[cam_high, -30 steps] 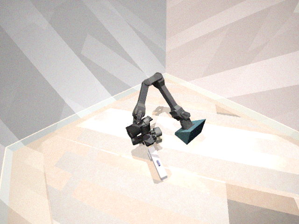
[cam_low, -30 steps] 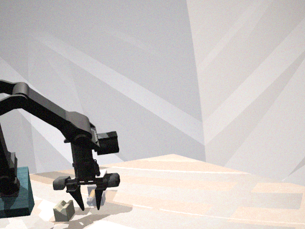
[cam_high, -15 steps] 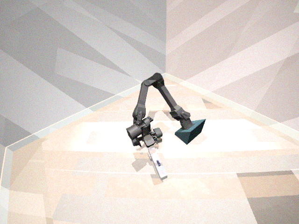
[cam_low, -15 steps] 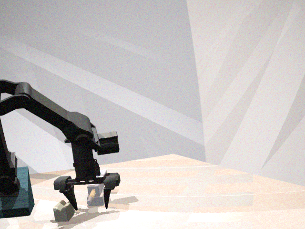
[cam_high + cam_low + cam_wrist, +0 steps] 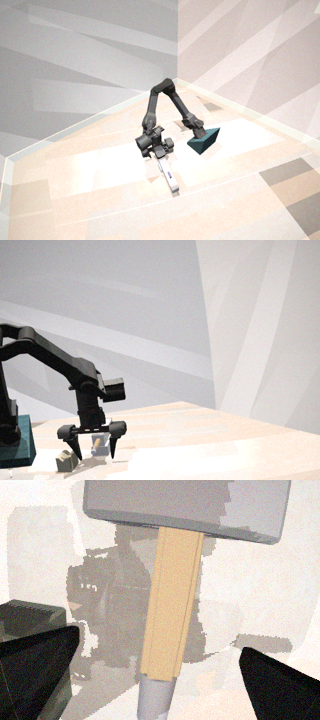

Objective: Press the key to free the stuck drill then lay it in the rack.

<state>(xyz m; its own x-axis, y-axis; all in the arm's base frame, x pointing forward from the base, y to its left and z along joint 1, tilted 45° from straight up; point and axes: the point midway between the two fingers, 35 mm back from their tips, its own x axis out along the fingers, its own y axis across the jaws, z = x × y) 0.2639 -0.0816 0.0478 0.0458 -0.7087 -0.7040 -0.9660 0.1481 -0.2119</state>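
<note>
The drill is 1 cm ahead of my gripper tip, 4 cm to the left of it and 4 cm above it. Also, from my gripper tip: v-shaped rack (8 cm behind, 1 cm above); bluish key (4 cm ahead, 16 cm to the left, 4 cm above); housing block (3 cm ahead, 14 cm to the left, 4 cm above).
</note>
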